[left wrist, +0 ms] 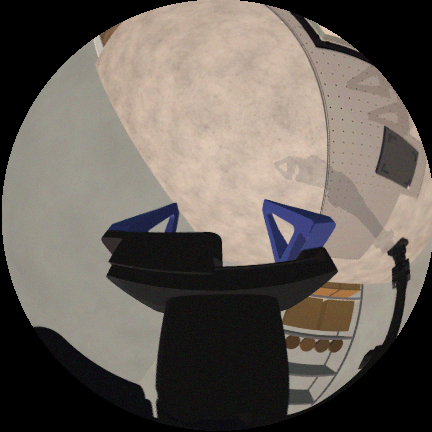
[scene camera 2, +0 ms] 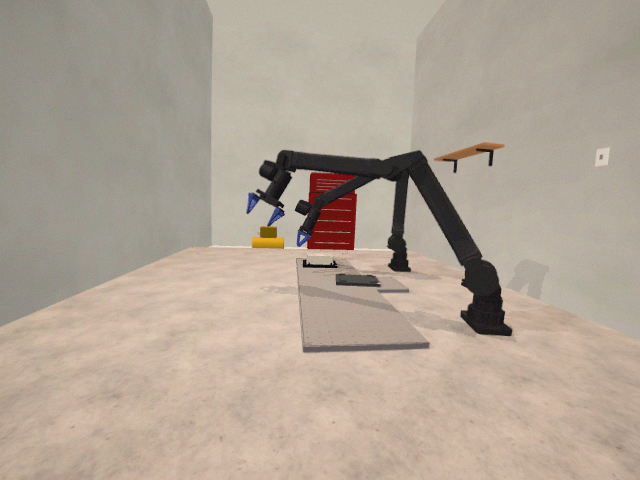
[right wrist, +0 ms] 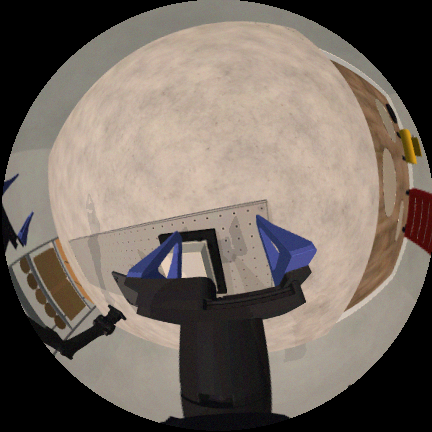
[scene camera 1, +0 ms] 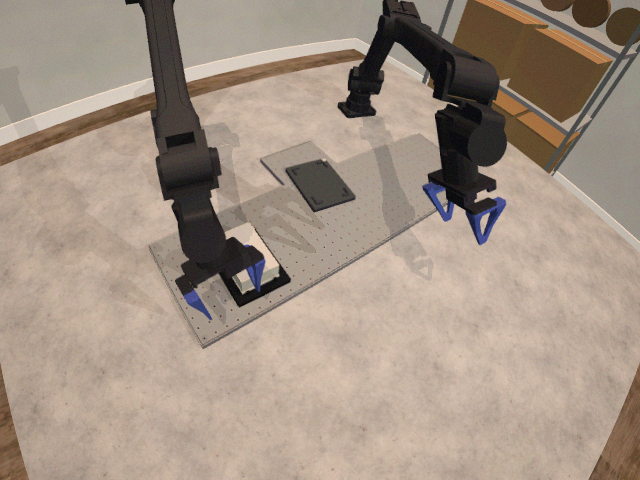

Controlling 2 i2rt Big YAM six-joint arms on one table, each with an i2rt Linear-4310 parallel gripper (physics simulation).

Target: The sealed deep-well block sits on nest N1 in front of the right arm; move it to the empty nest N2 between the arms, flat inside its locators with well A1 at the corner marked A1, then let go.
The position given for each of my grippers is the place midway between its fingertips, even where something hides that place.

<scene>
My left gripper [scene camera 1: 464,231] is open, with nothing in its grasp. My right gripper [scene camera 1: 234,304] is open, with nothing in its grasp. Also in view: a cream deep-well block [scene camera 1: 245,233].
The cream deep-well block also shows in the right wrist view [right wrist: 195,261]. My left gripper is seen too in the left wrist view [left wrist: 219,205] and in scene camera 2 [scene camera 2: 257,220]. My right gripper is seen too in the right wrist view [right wrist: 215,226].
</scene>
